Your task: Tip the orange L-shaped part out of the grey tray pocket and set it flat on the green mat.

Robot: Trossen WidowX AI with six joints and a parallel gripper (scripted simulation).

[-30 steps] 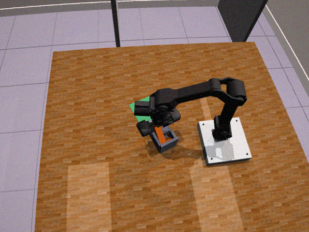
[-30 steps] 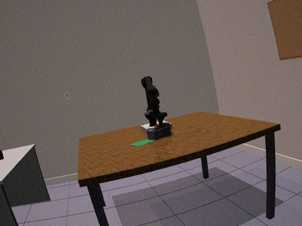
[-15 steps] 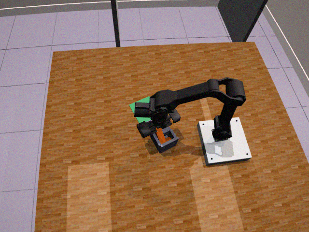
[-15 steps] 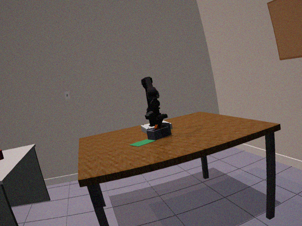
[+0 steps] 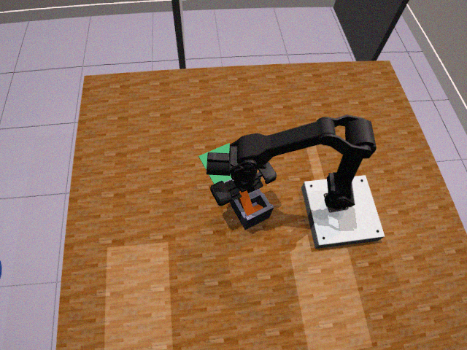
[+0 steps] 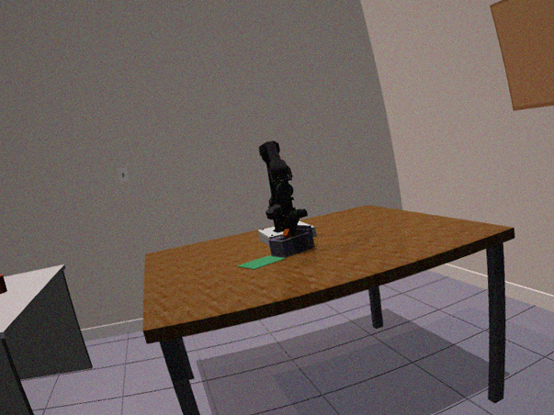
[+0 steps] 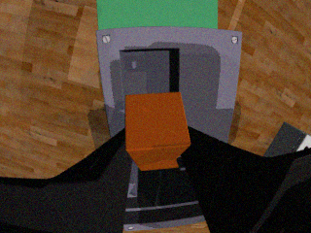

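Now: gripper tip 3 cm short of the green mat, 14 cm to the left of it and 8 cm above it. Round my gripper tip: orange L-shaped part (2 cm behind, 3 cm to the left, 3 cm below).
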